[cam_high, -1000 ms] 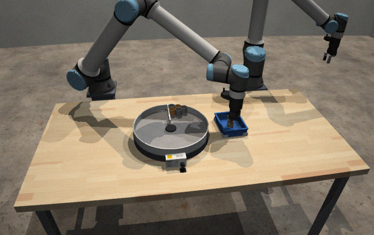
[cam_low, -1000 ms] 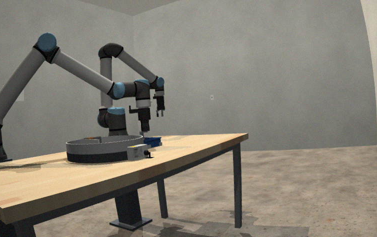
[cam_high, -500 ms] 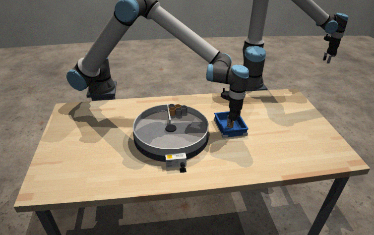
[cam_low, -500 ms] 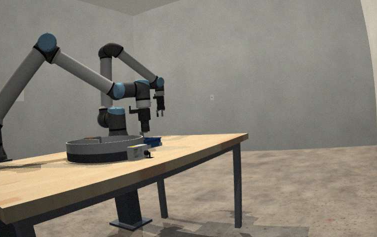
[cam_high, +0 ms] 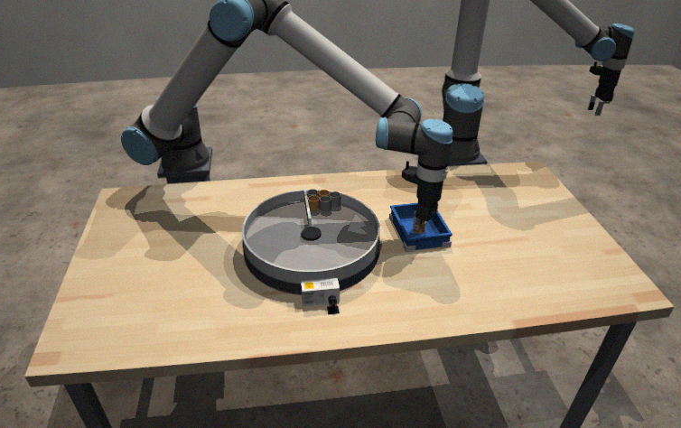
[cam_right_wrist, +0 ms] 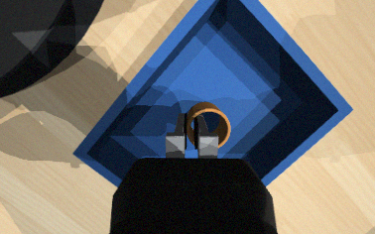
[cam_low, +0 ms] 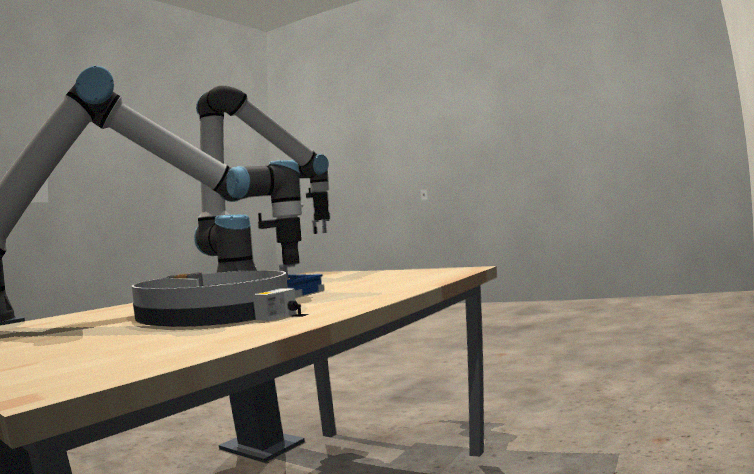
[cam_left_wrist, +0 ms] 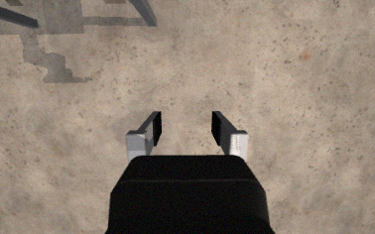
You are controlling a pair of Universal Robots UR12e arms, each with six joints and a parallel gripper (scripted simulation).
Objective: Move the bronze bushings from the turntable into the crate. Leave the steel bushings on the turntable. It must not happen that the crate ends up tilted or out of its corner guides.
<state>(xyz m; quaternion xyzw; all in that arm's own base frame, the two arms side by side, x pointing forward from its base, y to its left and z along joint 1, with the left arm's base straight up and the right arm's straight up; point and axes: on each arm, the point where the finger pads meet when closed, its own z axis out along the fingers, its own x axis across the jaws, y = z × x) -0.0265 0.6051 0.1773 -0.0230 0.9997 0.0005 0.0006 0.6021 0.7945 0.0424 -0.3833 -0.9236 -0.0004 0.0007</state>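
Now: right hand 20 mm above the blue crate, 10 mm to the right of it and 10 mm past it.
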